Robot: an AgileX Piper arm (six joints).
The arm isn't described. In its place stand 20 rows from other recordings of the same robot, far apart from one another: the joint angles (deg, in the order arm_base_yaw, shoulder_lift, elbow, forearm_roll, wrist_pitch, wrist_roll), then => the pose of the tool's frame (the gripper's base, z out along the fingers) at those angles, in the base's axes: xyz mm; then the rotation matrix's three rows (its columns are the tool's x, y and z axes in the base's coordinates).
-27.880 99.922 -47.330 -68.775 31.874 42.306 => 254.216 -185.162 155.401; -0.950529 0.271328 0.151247; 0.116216 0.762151 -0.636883; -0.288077 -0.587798 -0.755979
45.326 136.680 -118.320 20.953 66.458 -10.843 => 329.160 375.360 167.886; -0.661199 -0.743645 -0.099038; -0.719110 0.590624 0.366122; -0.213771 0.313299 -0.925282
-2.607 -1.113 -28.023 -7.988 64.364 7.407 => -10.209 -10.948 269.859; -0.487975 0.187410 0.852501; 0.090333 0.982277 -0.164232; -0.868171 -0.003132 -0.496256
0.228 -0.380 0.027 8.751 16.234 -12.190 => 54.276 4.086 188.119; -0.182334 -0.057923 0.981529; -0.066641 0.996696 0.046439; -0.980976 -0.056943 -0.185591
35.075 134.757 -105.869 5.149 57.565 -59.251 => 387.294 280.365 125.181; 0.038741 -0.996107 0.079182; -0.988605 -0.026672 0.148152; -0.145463 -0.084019 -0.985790
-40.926 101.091 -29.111 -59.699 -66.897 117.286 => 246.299 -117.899 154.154; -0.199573 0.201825 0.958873; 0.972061 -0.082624 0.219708; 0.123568 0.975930 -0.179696
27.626 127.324 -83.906 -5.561 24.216 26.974 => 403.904 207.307 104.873; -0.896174 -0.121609 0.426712; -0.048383 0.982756 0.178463; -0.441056 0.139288 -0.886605
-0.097 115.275 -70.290 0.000 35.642 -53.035 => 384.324 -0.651 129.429; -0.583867 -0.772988 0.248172; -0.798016 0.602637 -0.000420; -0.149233 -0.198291 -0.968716
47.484 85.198 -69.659 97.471 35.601 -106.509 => 190.638 285.651 376.611; 0.065619 -0.990095 0.124123; -0.082955 0.118548 0.989477; -0.994391 -0.075225 -0.074354
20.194 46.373 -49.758 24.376 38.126 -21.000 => 138.644 75.701 372.165; -0.415383 -0.556726 0.719384; -0.177625 0.825257 0.536098; -0.892136 0.094906 -0.441686
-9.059 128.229 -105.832 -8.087 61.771 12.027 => 460.654 -84.868 178.315; -0.933715 0.315834 0.168597; 0.291877 0.944238 -0.152392; -0.207326 -0.093081 -0.973834
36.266 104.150 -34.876 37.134 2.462 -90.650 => 217.723 162.662 87.773; 0.043862 -0.949921 0.309396; -0.965014 0.039849 0.259154; -0.258505 -0.309938 -0.914939
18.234 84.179 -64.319 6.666 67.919 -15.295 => 252.766 93.578 275.061; -0.846939 -0.524492 0.087195; -0.510557 0.848041 0.141980; -0.148412 0.075730 -0.986022
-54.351 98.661 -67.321 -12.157 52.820 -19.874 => 181.670 -279.493 216.876; -0.883829 0.467285 -0.022150; 0.456725 0.851675 -0.257006; -0.101230 -0.237266 -0.966156
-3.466 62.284 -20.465 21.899 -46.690 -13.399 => 201.668 -36.957 270.044; 0.145545 0.321706 0.935586; 0.025111 0.944150 -0.328557; -0.989033 0.071314 0.129338
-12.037 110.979 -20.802 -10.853 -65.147 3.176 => 261.593 -39.883 93.542; -0.342507 0.040352 0.938648; 0.047877 0.998529 -0.025456; -0.938295 0.036221 -0.343935
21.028 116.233 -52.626 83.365 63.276 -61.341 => 271.712 190.948 116.820; -0.963102 -0.198312 -0.181955; -0.249352 0.403055 0.880551; -0.101286 0.893431 -0.437632
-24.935 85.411 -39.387 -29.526 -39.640 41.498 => 289.101 -102.860 251.682; -0.042996 0.136165 0.989753; 0.342342 0.932702 -0.113445; -0.938591 0.333956 -0.086718
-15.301 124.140 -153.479 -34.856 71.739 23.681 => 419.714 -166.033 452.175; -0.395990 0.749645 0.530305; 0.280006 0.648588 -0.707764; -0.874522 -0.131779 -0.466740
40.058 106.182 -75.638 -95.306 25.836 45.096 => 352.221 244.566 263.134; 0.023453 -0.404816 0.914097; -0.892409 0.403658 0.201661; -0.450618 -0.820478 -0.351794
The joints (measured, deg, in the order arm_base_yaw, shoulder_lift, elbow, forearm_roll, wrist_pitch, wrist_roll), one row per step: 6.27, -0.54, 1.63, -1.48, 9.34, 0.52; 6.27, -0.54, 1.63, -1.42, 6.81, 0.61; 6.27, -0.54, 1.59, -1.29, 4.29, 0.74; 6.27, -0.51, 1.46, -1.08, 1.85, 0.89; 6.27, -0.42, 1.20, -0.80, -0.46, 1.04; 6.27, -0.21, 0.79, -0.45, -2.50, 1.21; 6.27, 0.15, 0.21, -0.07, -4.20, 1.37; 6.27, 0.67, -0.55, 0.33, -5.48, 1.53; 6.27, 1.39, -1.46, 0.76, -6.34, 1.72; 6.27, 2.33, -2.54, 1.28, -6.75, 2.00
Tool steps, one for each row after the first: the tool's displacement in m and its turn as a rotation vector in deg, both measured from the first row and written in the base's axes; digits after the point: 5 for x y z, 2 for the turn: 0.00028, 0.00015, 0.00401, 0.42, -2.50, 0.06; 0.00035, 0.00027, 0.00824, 0.95, -5.01, 0.12; 0.00023, 0.00035, 0.01286, 1.59, -7.50, 0.18; -0.00008, 0.00039, 0.01797, 2.28, -9.92, 0.24; -0.00044, 0.00037, 0.02341, 3.04, -12.09, 0.28; -0.00077, 0.00031, 0.02916, 3.78, -13.94, 0.31; -0.00098, 0.00023, 0.03514, 4.50, -15.39, 0.33; -0.00088, 0.00015, 0.04114, 5.23, -16.37, 0.34; -0.00037, 0.00010, 0.04721, 6.09, -16.83, 0.33
